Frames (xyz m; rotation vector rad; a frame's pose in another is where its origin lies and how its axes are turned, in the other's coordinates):
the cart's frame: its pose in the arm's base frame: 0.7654 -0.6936 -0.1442 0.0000 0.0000 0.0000
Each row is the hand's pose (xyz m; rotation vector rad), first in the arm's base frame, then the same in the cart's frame.
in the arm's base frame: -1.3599 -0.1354 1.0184 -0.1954 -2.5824 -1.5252
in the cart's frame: -2.1253 0.5582 1.1626 -0.1954 -2.5824 -1.5252
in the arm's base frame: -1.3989 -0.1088 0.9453 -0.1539 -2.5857 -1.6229
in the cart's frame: -2.1643 0.5848 1.0895 -0.1539 -2.5857 -1.6229
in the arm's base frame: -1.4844 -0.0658 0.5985 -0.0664 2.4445 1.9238
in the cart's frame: -2.2498 0.6278 0.7427 -0.0664 2.4445 1.9238
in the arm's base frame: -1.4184 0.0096 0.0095 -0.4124 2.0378 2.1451
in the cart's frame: -2.1838 0.7032 0.1537 -0.4124 2.0378 2.1451
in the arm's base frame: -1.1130 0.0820 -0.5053 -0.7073 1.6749 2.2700
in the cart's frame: -1.8784 0.7756 -0.3611 -0.7073 1.6749 2.2700
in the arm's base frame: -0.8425 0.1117 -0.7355 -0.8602 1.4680 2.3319
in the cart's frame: -1.6079 0.8053 -0.5913 -0.8602 1.4680 2.3319
